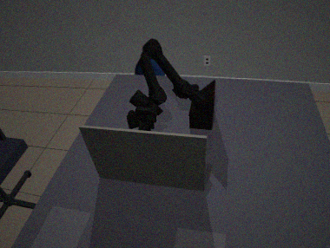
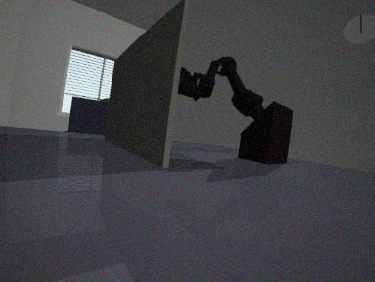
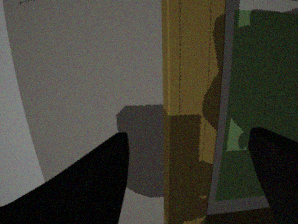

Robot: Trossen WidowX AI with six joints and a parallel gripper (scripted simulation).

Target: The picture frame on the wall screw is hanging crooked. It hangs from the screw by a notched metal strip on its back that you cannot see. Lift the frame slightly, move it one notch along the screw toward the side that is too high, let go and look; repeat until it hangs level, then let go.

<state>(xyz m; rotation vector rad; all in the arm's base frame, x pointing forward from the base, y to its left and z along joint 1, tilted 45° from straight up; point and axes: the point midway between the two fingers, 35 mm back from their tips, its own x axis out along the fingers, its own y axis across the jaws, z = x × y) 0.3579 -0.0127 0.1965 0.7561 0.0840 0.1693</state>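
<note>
Right now my gripper tip is 5 cm above the picture frame, 2 cm short of it and 1 cm to the right of it. From my gripper tip the other things lie so: wall panel 7 cm below, 3 cm ahead, 2 cm to the left.
</note>
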